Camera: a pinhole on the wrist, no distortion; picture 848 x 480 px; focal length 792.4 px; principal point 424.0 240.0 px. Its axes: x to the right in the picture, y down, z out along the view. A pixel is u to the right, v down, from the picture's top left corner.
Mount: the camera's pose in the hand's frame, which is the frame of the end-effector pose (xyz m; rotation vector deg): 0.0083 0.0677 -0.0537 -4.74 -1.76 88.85
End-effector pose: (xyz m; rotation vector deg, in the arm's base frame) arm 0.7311 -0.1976 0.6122 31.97 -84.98 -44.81
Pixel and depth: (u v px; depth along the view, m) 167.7 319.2 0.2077
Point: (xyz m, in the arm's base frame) 0.5817 -0.1502 0.6054
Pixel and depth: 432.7 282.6 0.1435
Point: 0.6527 -0.1304 0.6653
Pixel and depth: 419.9 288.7 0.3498
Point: 0.4526 -0.0789 0.6573
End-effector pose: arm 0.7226 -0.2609 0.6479 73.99 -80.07 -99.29
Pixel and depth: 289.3 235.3 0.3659
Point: 0.4401 -0.1249 0.6681
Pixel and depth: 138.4 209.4 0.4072
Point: 0.4073 -0.0894 0.5862
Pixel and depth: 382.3 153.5 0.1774
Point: 0.5939 -0.2423 0.7026
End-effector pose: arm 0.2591 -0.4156 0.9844 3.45 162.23 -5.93
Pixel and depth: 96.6 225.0 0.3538
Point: 0.3600 -0.5059 0.7037
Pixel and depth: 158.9 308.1 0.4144
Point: 0.4219 -0.5015 0.6628
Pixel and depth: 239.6 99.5 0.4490
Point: 0.3285 -0.4682 0.5866
